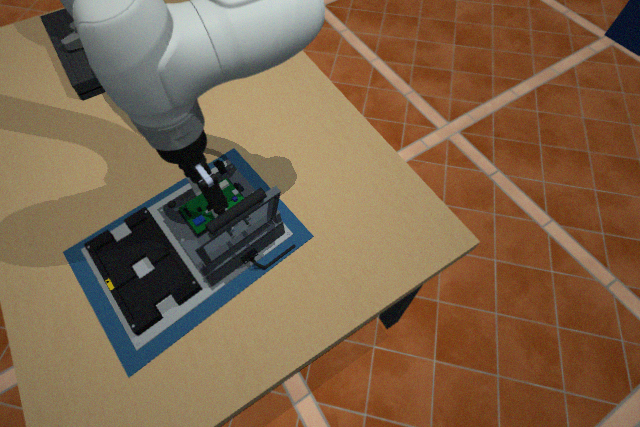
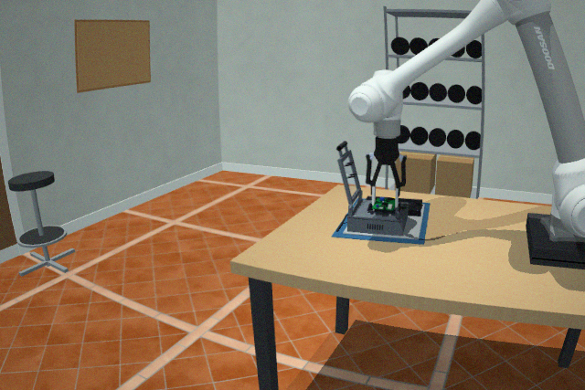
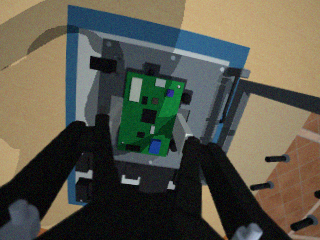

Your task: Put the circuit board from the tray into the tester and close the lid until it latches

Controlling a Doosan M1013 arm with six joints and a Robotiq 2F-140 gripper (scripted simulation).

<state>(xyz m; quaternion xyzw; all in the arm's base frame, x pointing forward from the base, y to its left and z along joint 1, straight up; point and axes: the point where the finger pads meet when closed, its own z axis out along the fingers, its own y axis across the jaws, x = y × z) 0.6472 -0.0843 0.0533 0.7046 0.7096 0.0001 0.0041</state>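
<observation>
My gripper is now 10 mm short of the pin plate, 10 mm to the right of it and 30 mm above it. Round my hand: latch hook (60 mm behind, 60 mm to the left, 10 mm below); then lid (120 mm ahead, 80 mm above).
</observation>
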